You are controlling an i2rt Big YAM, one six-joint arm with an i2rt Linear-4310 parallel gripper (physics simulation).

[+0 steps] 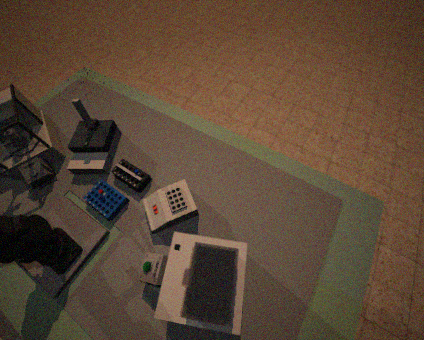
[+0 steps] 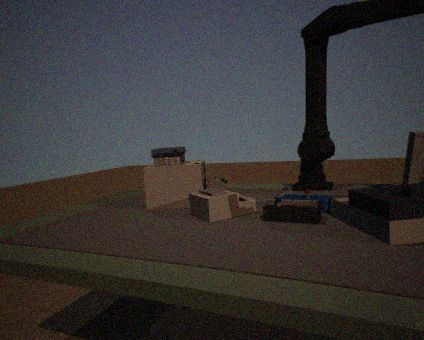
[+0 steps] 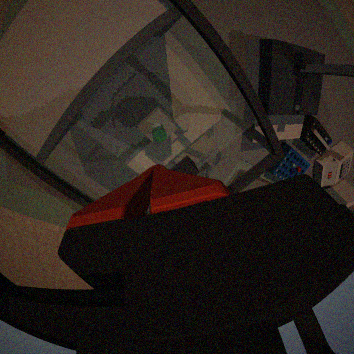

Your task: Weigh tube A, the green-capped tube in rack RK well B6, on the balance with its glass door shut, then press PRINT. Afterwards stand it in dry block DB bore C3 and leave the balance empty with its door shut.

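Places are measured from the arm's base along level axes (x back, y left, z down), in metres.
Pixels of known places: gripper, fingertip midpoint: (image 3: 158, 173); arm's base, origin of the base link: (image 1: 61, 250) (image 2: 312, 188).
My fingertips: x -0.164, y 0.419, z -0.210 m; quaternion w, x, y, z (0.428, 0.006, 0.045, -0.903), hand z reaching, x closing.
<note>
For each thing: its top centre in the pictures, then the offset to it from my fingertips. "spot": a spot on its surface instead.
- balance, middle of its top: (image 1: 180, 275) (image 2: 187, 146) dz +0.040, dx -0.010, dy -0.790 m
- small grey panel, surface spot: (image 1: 157, 270) spot: dz +0.149, dx +0.025, dy -0.720 m
- blue rack, middle of its top: (image 3: 292, 168) (image 2: 304, 197) (image 1: 104, 197) dz +0.200, dx -0.032, dy -0.411 m
- red cap, middle of its top: (image 1: 100, 191) dz +0.176, dx -0.041, dy -0.402 m
- white dry block, middle of its top: (image 2: 221, 189) (image 1: 167, 202) (image 3: 340, 172) dz +0.160, dx -0.132, dy -0.619 m
- black rack, middle of its top: (image 2: 291, 200) (image 3: 322, 140) (image 1: 128, 171) dz +0.182, dx -0.147, dy -0.423 m
- dark device, surface spot: (image 3: 288, 77) spot: dz +0.150, dx -0.167, dy -0.175 m
The balance (image 1: 175, 290) (image 2: 171, 185) is a white box with a dark glass top, at the near middle of the mat. A small grey panel (image 1: 157, 270) at its left side bears a green round thing (image 1: 146, 266) (image 3: 159, 134). I cannot tell whether that is a cap or a button. The blue rack (image 1: 109, 204) (image 2: 322, 200) (image 3: 289, 165) shows one red cap (image 1: 101, 191) and no green cap. The white dry block (image 1: 160, 210) (image 2: 210, 206) (image 3: 333, 165) stands between the rack and the balance. My gripper (image 3: 158, 173), with red fingers, is shut and empty, high above the table.
A black rack (image 1: 131, 175) (image 2: 291, 212) (image 3: 316, 135) with a blue cap stands behind the blue rack. A dark device (image 1: 92, 136) (image 3: 288, 77) with a slanted post stands at the far left. The arm's column (image 2: 316, 135) rises behind the racks.
</note>
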